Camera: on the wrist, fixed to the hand. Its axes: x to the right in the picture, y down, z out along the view.
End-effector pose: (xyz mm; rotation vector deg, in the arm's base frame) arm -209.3 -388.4 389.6 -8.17 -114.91 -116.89
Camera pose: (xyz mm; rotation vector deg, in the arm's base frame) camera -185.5 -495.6 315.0 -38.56 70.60 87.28
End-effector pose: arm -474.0 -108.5 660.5 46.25 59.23 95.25
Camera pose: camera -537.3 -154.2 553.2 6.77 45.63 14.94
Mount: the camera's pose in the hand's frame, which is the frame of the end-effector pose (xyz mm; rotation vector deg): -28.7 -65.7 -111.7 -8.15 -24.84 -84.46
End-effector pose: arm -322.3 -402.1 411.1 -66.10 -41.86 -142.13
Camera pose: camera -404.4 -409.5 307.0 40.59 57.90 89.93
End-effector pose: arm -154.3 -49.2 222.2 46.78 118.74 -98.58
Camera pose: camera -159.9 45.7 314.9 68.03 -119.96 91.88
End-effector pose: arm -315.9 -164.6 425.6 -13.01 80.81 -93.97
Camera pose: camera -407.3 -73.7 457.3 109.33 -54.17 131.54
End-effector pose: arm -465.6 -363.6 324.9 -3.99 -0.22 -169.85
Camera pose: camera -454.1 -294.6 212.1 28.75 -4.01 101.93
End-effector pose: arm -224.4 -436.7 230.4 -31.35 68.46 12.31
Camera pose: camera -297.8 -546.0 247.2 -73.66 8.58 -46.44
